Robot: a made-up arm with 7 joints. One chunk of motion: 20 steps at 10 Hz.
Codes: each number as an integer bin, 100 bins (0 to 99) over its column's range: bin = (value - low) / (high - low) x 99, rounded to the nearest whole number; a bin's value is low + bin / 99 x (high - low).
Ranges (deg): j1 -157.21..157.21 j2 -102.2..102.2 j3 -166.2..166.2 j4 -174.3..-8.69 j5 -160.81..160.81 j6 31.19..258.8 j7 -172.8..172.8
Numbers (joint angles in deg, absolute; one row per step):
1: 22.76 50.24 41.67 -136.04 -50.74 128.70 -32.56
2: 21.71 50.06 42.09 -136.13 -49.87 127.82 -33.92
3: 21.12 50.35 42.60 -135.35 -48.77 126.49 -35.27
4: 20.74 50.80 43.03 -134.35 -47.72 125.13 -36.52
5: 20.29 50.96 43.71 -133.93 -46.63 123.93 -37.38
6: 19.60 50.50 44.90 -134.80 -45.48 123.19 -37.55
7: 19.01 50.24 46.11 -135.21 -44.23 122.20 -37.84
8: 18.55 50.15 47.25 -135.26 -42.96 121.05 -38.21
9: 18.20 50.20 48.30 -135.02 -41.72 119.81 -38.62
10: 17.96 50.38 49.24 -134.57 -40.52 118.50 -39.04
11: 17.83 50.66 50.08 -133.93 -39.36 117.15 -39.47
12: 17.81 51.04 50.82 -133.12 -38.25 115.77 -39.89
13: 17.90 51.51 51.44 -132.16 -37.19 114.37 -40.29
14: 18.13 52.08 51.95 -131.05 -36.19 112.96 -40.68
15: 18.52 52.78 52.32 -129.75 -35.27 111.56 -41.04
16: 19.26 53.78 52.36 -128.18 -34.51 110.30 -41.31
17: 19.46 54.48 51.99 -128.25 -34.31 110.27 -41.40
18: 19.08 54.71 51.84 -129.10 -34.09 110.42 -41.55
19: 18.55 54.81 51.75 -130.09 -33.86 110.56 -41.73
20: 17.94 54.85 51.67 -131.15 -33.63 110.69 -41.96
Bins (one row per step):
1: 57 74 62 23 34 42 40
2: 56 74 62 23 34 42 40
3: 56 74 62 23 34 41 39
4: 56 74 62 24 35 41 39
5: 56 74 63 24 35 40 39
6: 56 74 63 24 36 40 39
7: 55 74 63 23 36 40 39
8: 55 74 64 23 36 39 39
9: 55 74 64 23 37 39 38
10: 55 74 64 24 37 38 38
11: 55 74 64 24 37 37 38
12: 55 74 65 25 38 37 38
13: 55 74 65 25 38 36 38
14: 55 75 65 26 38 36 38
15: 55 75 65 27 39 35 38
16: 56 76 65 28 39 34 38
17: 56 76 65 28 39 34 38
18: 56 76 65 27 39 34 38
19: 55 76 65 26 39 35 38
20: 55 76 65 26 39 35 37

